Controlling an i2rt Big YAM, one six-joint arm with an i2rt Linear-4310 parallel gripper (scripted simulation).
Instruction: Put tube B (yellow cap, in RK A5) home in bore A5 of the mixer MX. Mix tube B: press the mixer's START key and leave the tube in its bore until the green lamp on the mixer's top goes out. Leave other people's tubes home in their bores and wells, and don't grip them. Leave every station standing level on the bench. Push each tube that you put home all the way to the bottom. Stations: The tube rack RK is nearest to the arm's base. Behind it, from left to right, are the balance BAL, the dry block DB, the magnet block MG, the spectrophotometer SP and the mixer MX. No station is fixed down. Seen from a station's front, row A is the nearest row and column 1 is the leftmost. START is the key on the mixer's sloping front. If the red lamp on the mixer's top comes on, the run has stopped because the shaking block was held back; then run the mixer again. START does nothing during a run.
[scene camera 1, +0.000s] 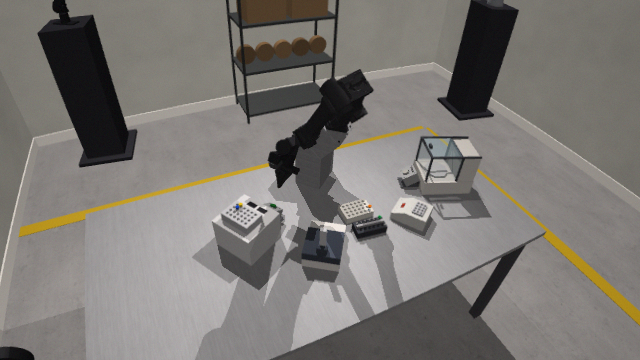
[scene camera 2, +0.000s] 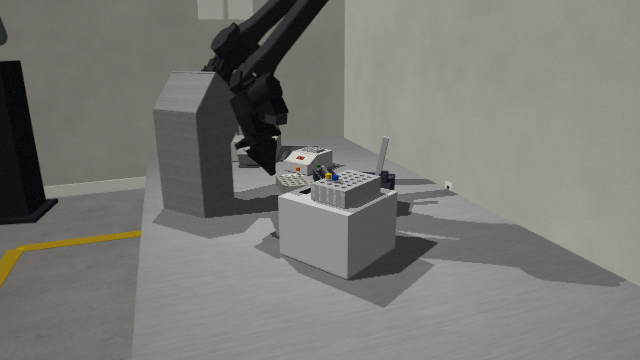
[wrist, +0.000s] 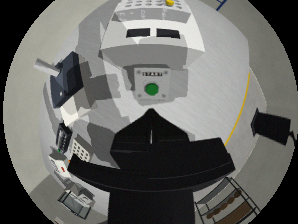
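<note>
Glass-walled balance (wrist: 69, 199). Spectrophotometer (scene camera 1: 322, 249), (wrist: 71, 92). Dry block (scene camera 2: 306, 158), (scene camera 1: 410, 211). My gripper (scene camera 2: 273, 174), (wrist: 151, 112).
</note>
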